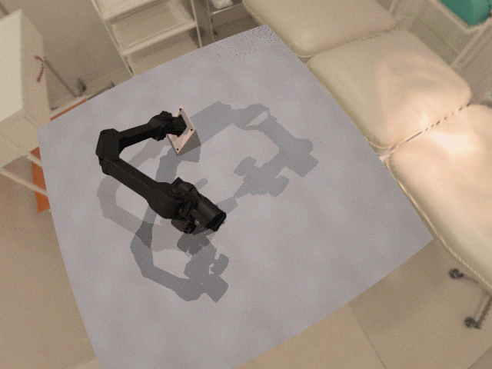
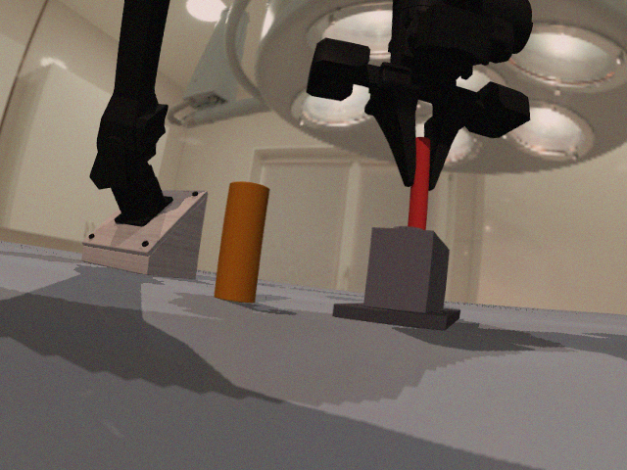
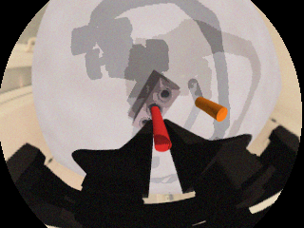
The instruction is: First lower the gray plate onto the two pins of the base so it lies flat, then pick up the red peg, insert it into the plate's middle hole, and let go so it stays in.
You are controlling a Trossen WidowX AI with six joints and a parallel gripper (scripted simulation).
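The red peg is right at my gripper tip. The rest, counted from my gripper tip: orange cylinder 11 cm behind, 6 cm to the right, 6 cm below; gray plate 5 cm below; dark base 9 cm below.
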